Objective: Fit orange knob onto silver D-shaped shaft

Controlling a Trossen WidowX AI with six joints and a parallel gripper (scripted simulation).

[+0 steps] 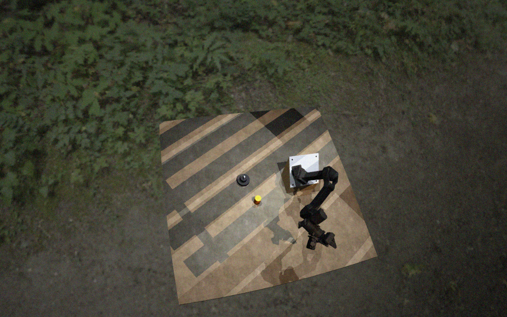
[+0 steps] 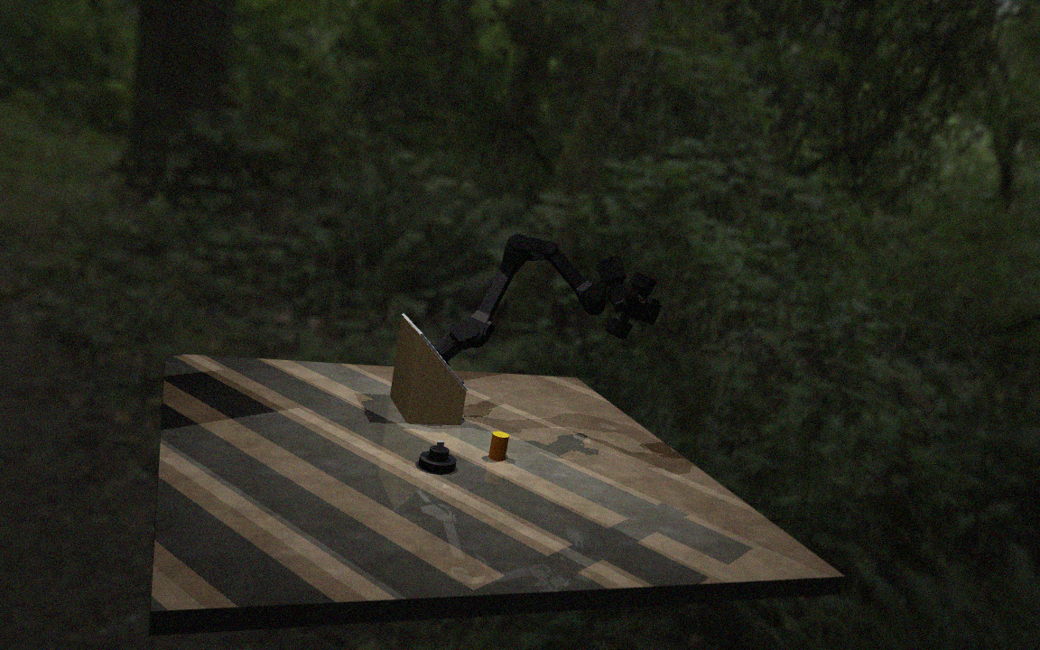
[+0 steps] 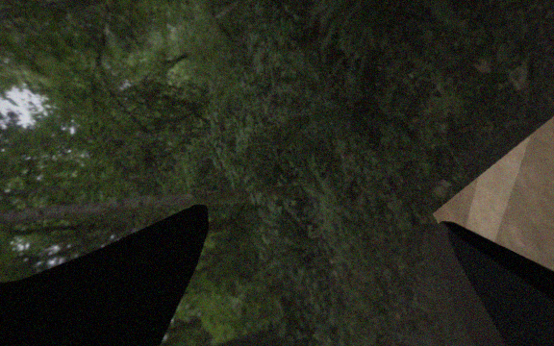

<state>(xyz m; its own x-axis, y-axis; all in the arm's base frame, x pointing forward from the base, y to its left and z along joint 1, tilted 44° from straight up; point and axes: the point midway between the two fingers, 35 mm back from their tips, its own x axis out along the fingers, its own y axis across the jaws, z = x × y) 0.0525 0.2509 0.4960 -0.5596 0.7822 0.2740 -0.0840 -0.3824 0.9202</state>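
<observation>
The orange knob lies 22 cm ahead of my gripper tip, 47 cm to the right of it and 30 cm below it. Round my gripper tip: round dark pedestal (27 cm ahead, 64 cm to the right, 31 cm below).
</observation>
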